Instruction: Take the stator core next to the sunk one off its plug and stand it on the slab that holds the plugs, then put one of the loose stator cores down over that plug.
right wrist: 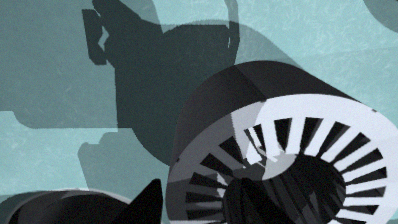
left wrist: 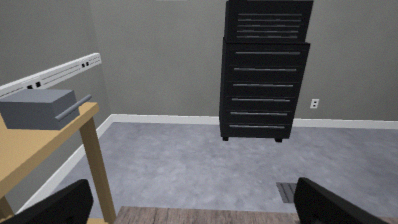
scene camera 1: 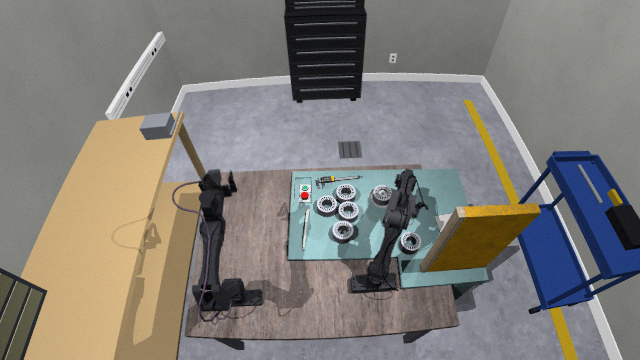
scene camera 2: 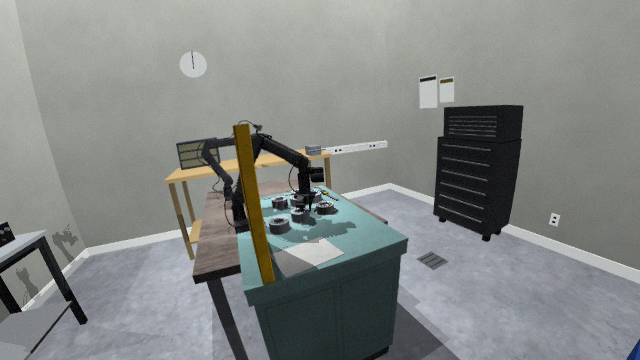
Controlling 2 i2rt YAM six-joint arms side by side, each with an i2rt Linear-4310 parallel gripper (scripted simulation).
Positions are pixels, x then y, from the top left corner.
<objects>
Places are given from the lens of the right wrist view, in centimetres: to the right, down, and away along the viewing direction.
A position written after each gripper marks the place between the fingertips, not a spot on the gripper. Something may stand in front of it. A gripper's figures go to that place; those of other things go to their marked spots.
right gripper (right wrist: 201, 188): 0, 3, 10
plug (right wrist: 270, 167): 4, 3, 13
</objects>
